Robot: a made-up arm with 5 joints.
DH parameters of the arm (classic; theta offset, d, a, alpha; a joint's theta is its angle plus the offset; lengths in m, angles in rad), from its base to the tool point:
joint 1: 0 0.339 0 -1.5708
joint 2: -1.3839 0 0.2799 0
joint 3: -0.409 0 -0.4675 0
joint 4: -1.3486 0 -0.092 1.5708
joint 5: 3.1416 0.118 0 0
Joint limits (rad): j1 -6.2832..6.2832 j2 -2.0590..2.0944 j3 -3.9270..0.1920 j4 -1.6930..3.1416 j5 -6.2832..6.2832
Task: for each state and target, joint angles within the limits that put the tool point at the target. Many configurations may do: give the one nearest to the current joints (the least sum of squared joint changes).
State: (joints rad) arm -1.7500 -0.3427 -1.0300 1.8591 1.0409
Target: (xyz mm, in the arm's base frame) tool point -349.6 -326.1 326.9
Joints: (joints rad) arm -2.3910 -0.0560 -0.9884 1.7365 1.0409
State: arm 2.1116 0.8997 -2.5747 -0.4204 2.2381
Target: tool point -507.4 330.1 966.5
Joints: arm 2.5648 0.6512 -2.6817 -0.2177 2.2381
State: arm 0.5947 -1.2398 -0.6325 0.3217 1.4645
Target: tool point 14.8 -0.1 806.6
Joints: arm -0.0068 -2.0469 -0.3659 0.3187 1.4645
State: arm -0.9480 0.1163 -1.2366 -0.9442 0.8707
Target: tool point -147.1 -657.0 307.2
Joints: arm -1.7911 0.5552 -1.1849 -0.7646 0.8707
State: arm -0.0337 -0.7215 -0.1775 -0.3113 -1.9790
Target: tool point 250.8 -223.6 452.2
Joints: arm -0.7281 -1.0689 0.0743 -0.6228 -1.9790
